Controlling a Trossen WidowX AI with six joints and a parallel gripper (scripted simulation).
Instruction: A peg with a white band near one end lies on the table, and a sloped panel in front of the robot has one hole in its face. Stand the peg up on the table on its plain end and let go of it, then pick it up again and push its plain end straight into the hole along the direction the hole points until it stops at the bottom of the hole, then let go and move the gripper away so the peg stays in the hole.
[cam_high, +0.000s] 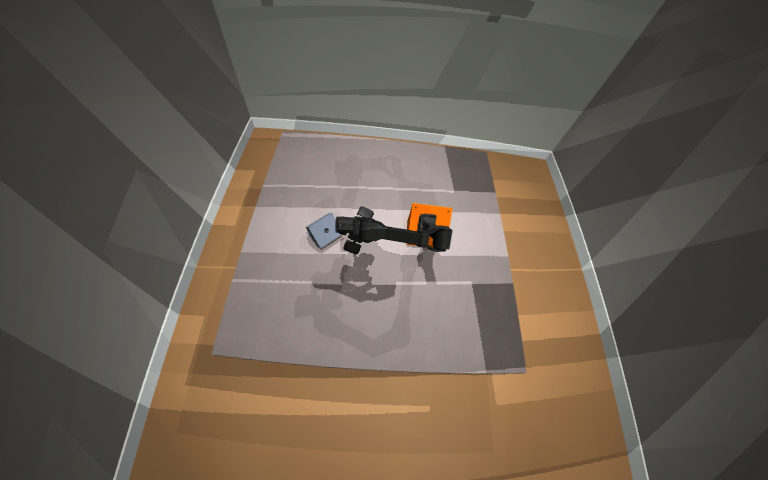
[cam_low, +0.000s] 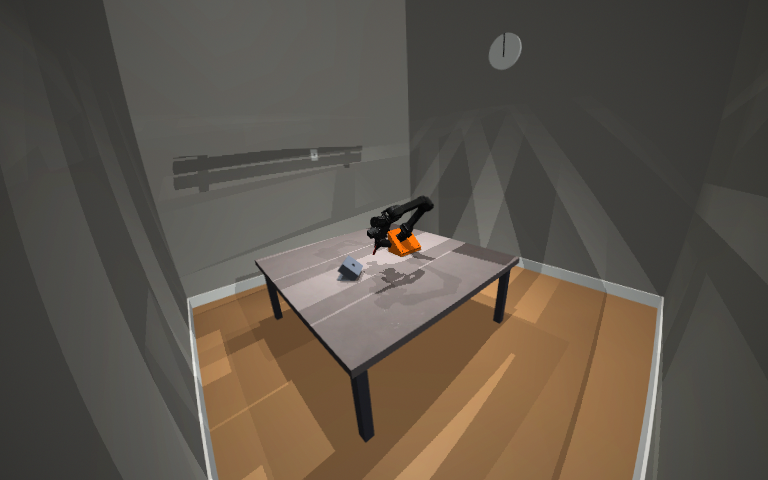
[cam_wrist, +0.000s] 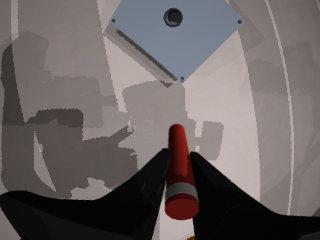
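My gripper tip is now 14 cm short of the sloped grey-blue panel, 9 cm above it and 6 cm to the left of it. The rest, counted from my gripper tip: red peg 2 cm above, 1 cm to the left.
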